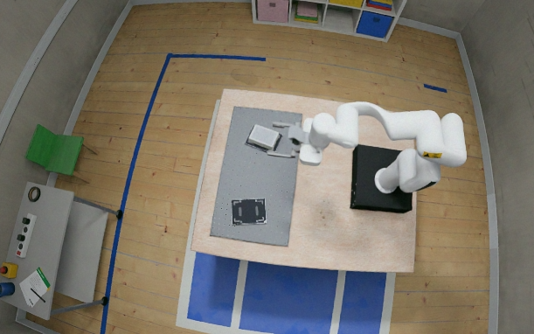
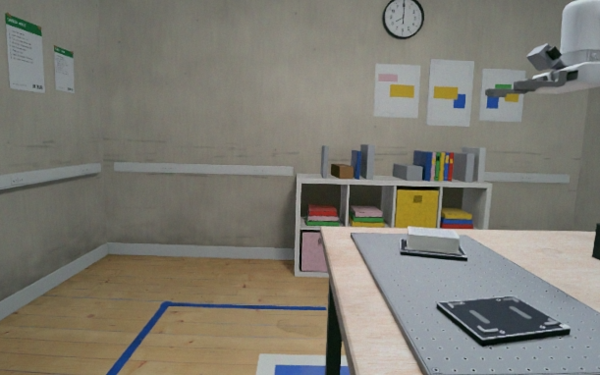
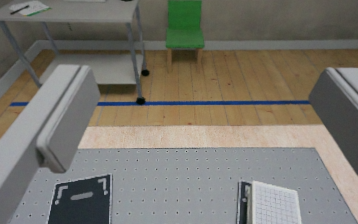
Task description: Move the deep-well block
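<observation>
The white 96-well deep-well block is 37 cm below my hand, 17 cm to the right of it and 8 cm ahead of it.
</observation>
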